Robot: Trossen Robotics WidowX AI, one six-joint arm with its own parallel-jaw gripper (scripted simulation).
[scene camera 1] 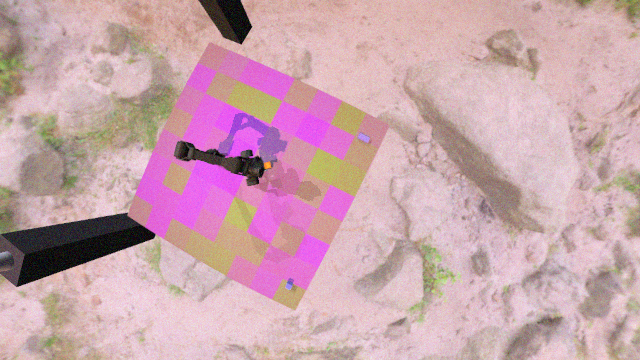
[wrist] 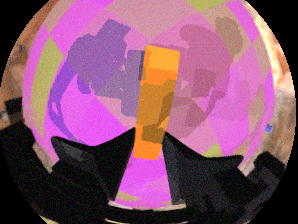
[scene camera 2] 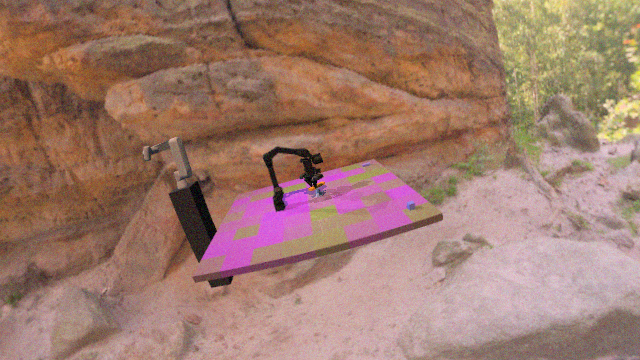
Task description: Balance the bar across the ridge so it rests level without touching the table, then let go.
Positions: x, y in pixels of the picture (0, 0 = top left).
Labels:
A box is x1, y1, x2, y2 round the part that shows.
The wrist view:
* gripper: 149, 132 [0, 121, 285, 223]
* orange bar: 159, 75 [133, 45, 179, 159], held by the gripper

